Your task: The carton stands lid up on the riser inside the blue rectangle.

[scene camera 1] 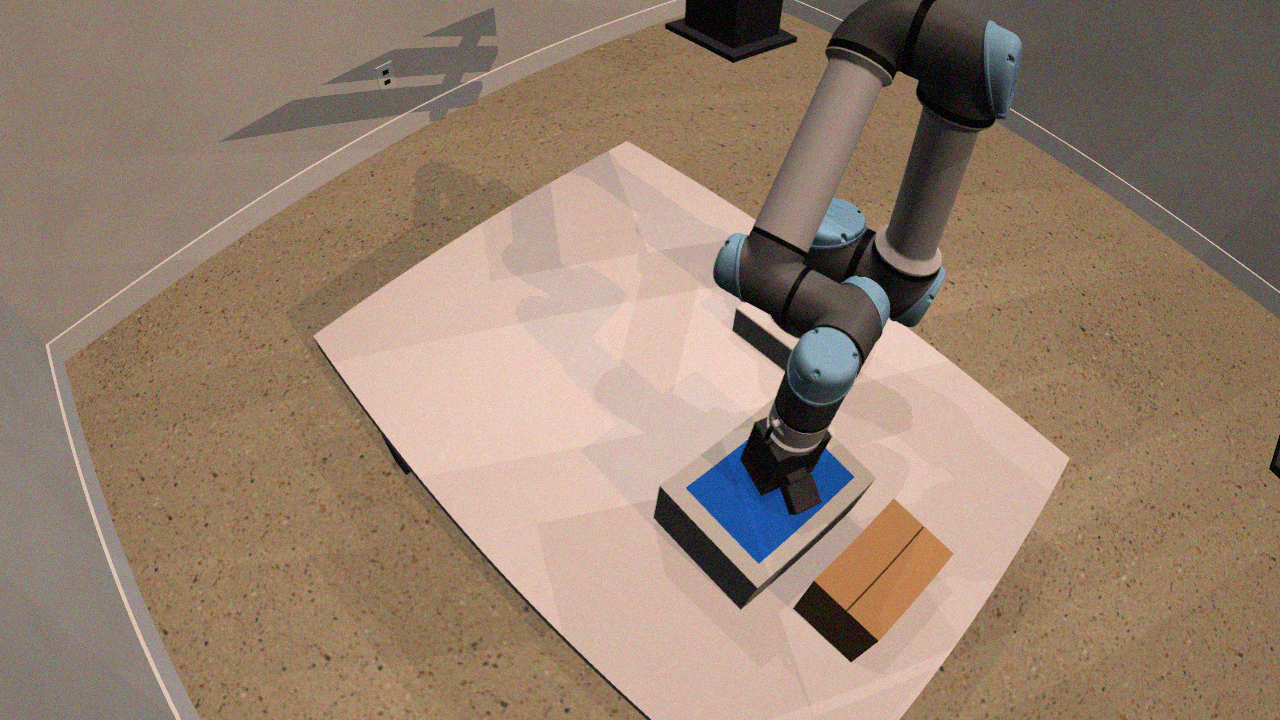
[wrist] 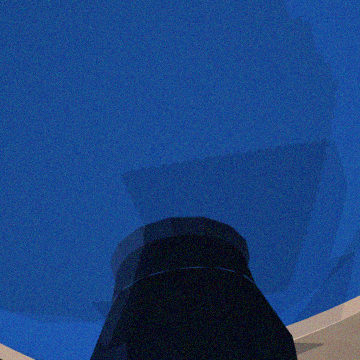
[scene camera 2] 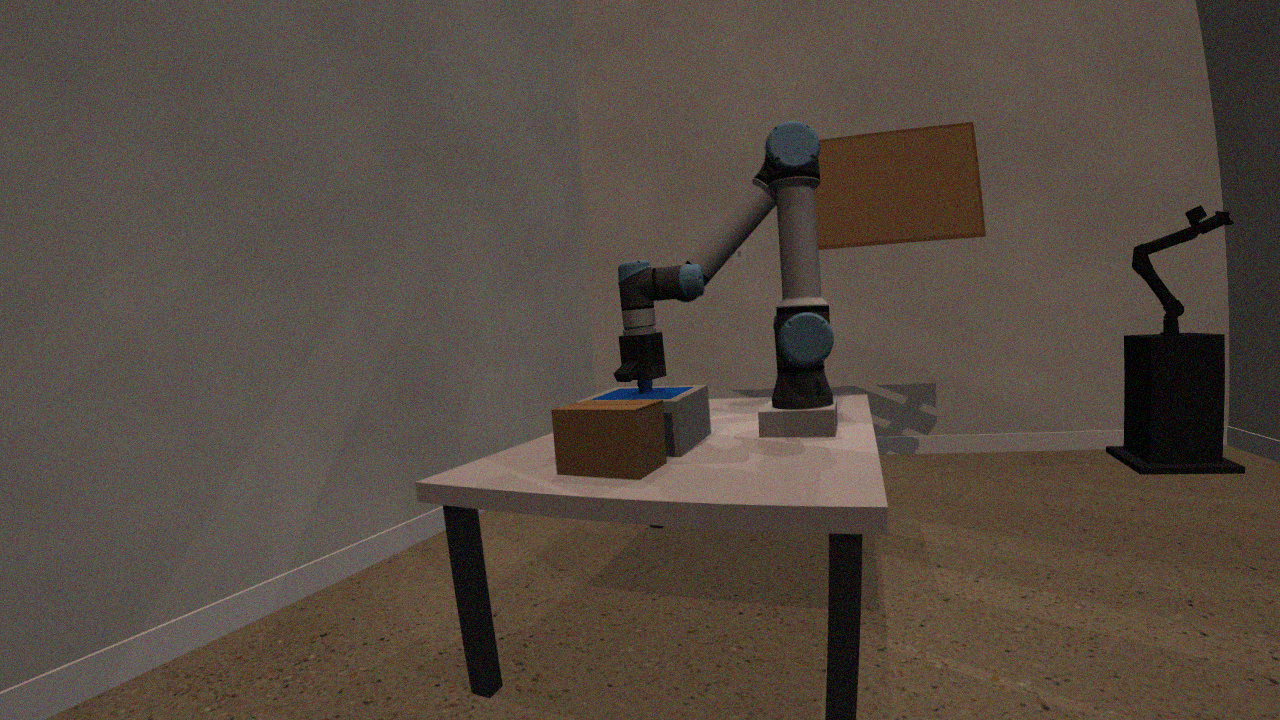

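Note:
The carton, an orange-brown box with a dark seam across its top face, stands on the table beside the riser. The riser is a grey block with a blue rectangle on its top. My suction gripper points down over the blue rectangle. Its cup appears to be at or very near the blue surface; exact contact is hard to tell. No carton is on the cup. In scene camera 1 the cup tip is hidden behind the tool body.
The pale table carries the riser, the carton and the arm's base block. The carton stands near the table's edge, with a narrow gap to the riser. A second small dark arm on a black pedestal stands on the floor farther off.

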